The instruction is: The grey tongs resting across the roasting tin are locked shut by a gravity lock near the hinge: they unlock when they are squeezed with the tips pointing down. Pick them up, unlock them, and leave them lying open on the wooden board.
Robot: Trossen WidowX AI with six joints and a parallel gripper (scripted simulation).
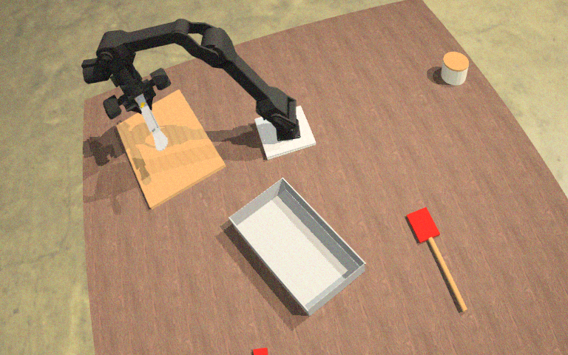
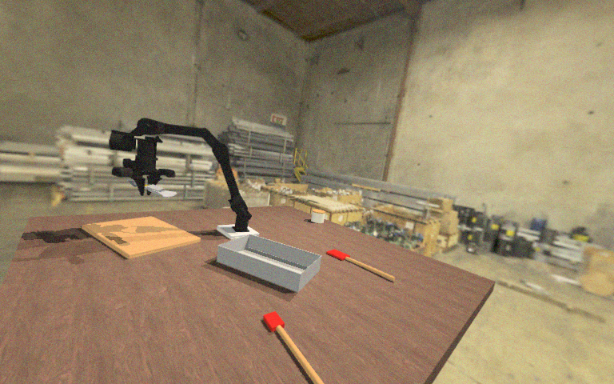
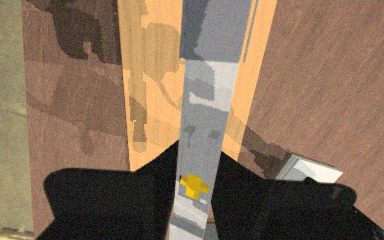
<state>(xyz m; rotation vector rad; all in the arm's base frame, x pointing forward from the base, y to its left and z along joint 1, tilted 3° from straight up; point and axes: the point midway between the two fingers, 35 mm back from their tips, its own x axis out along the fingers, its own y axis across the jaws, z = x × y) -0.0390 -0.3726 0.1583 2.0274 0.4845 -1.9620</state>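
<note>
Right now my gripper tip is 150 mm above the wooden board. From my gripper tip the other things lie so: red spatula (680 mm to the left, 440 mm ahead, 150 mm below); then grey roasting tin (380 mm ahead, 350 mm to the left, 130 mm below); then yellow lock tab (40 mm above).
</note>
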